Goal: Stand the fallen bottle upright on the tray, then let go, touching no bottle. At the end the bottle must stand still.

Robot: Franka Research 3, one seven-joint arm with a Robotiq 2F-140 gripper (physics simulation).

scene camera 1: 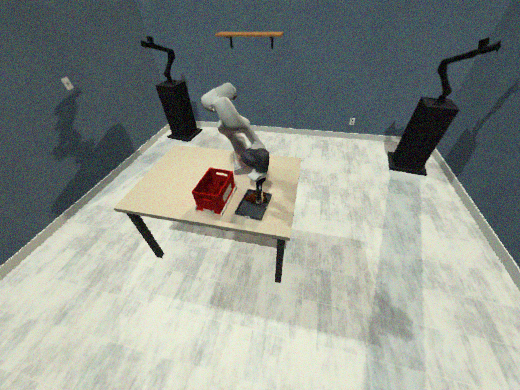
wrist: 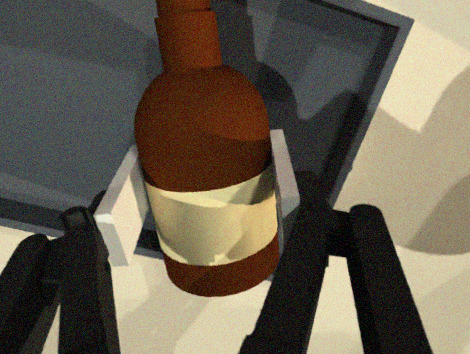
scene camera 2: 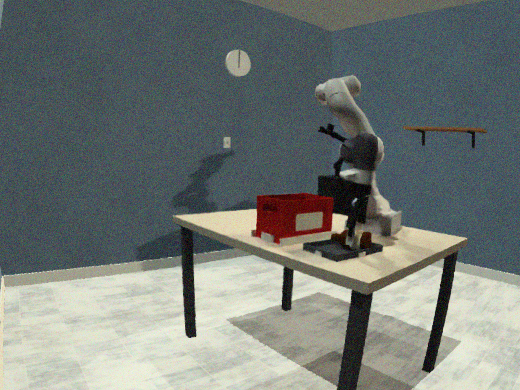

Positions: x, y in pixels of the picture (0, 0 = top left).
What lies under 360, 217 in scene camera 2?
My gripper.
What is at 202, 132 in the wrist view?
A brown bottle.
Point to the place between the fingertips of my gripper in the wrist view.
209, 159
